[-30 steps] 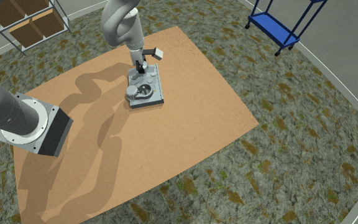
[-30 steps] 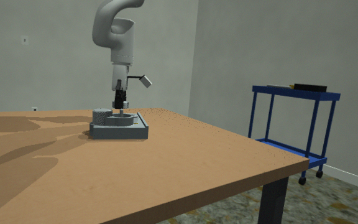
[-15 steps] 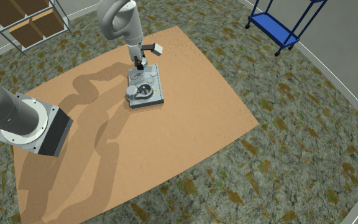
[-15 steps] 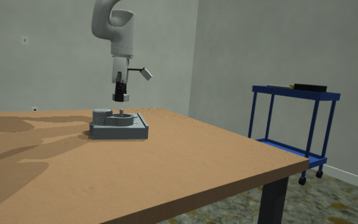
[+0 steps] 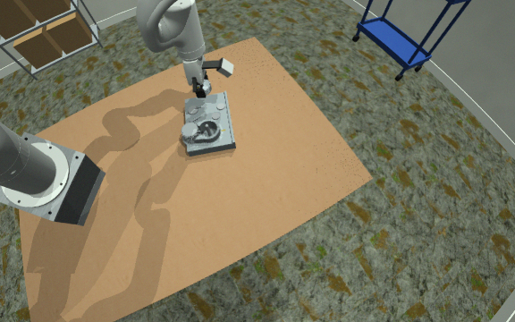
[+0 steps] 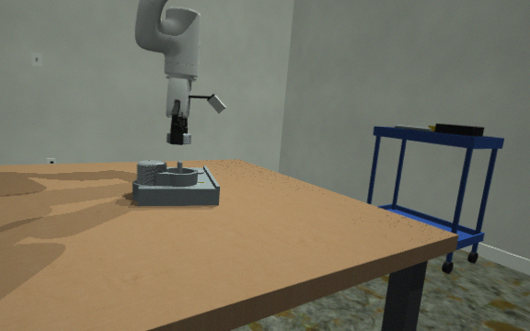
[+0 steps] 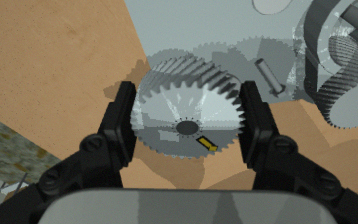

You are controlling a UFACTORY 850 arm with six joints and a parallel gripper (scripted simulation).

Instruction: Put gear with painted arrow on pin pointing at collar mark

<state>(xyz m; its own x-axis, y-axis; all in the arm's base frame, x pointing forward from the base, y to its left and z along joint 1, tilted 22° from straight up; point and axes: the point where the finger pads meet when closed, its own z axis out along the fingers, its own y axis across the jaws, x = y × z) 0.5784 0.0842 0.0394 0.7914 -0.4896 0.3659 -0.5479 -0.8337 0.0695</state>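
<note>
Right now my hand is 80 mm past the grey pin, 50 mm to the left of it and 80 mm above it. The rest, counted from my hand: loose gear (right at my hand).
</note>
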